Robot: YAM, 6 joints.
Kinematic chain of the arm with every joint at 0, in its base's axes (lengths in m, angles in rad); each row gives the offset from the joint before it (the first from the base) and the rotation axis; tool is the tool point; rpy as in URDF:
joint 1: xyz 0 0 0.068 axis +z
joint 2: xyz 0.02 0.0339 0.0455 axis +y
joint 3: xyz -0.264 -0.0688 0 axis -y
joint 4: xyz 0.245 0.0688 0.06 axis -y
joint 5: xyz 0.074 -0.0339 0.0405 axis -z
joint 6: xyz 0.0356 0 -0.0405 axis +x
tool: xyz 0 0 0 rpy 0 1.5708 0
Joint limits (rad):
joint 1: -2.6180..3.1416
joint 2: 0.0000..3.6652
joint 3: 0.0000..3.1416
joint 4: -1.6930..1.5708
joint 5: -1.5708..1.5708
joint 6: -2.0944..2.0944
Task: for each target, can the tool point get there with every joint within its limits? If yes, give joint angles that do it. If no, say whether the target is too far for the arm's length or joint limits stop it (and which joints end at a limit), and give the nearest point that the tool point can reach.
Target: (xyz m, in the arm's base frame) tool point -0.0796 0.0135 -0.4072
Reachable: no: joint limits stop it (at a limit: joint 2) | nearest point -0.1037 0.0176 -0.3507 | short by 0.062 m
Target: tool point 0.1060 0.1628 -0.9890
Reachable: no: too far | nearest point 0.1246 0.1914 -0.3798 | short by 0.610 m
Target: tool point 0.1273 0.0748 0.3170
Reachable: yes | joints 0.4288 0.5914 0.3776 0.7007 -0.4381 -1.6870
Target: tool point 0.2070 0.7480 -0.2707
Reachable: no: too far | nearest point 0.1541 0.5570 -0.1700 | short by 0.222 m
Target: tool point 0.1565 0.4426 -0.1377
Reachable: yes | joints 1.1934 3.0961 1.6225 1.2315 -0.5160 -0.2516
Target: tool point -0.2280 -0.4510 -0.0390
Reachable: yes | joints -2.0012 2.7988 1.5593 0.9564 0.5642 -1.2307
